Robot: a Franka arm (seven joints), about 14 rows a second.
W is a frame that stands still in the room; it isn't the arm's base.
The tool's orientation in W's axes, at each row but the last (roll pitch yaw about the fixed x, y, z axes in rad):
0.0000 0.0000 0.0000
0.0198 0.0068 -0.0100
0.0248 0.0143 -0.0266
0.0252 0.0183 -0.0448
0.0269 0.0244 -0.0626
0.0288 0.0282 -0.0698
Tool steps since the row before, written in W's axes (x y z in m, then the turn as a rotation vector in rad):
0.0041 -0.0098 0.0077 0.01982 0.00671 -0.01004
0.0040 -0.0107 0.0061 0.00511 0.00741 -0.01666
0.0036 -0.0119 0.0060 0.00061 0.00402 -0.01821
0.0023 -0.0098 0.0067 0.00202 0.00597 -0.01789
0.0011 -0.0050 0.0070 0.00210 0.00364 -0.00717
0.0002 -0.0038 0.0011 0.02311 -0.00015 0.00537
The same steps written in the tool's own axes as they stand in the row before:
0.0041 -0.0098 0.0077 0.01982 0.00671 -0.01004
0.0041 -0.0105 0.0063 0.00515 0.00713 -0.01677
0.0038 -0.0116 0.0063 0.00076 0.00358 -0.01830
0.0026 -0.0095 0.0070 0.00208 0.00560 -0.01800
0.0012 -0.0047 0.0072 0.00204 0.00357 -0.00722
0.0004 -0.0037 0.0012 0.02290 0.00163 0.00597

